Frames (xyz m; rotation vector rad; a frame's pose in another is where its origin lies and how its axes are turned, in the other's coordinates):
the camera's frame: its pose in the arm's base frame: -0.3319 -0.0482 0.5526 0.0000 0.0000 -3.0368
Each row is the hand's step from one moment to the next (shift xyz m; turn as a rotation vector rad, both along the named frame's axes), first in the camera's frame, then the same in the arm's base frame.
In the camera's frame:
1: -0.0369 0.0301 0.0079 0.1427 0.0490 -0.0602
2: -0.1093 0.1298 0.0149 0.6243 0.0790 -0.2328
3: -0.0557 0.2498 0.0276 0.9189 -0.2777 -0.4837
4: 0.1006 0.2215 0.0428 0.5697 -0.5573 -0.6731
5: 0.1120 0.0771 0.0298 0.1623 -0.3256 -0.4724
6: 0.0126 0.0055 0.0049 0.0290 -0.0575 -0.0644
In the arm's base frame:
1: 0.0398 -0.0261 0.0079 -0.1368 -0.0637 -0.0602
2: 0.1223 -0.1177 0.0149 -0.6126 -0.1439 -0.2328
3: 0.0815 -0.2426 0.0276 -0.9429 0.1801 -0.4837
4: -0.0769 -0.2308 0.0428 -0.6249 0.4947 -0.6731
5: -0.1033 -0.0884 0.0298 -0.1955 0.3068 -0.4724
6: -0.0120 -0.0068 0.0049 -0.0349 0.0542 -0.0644

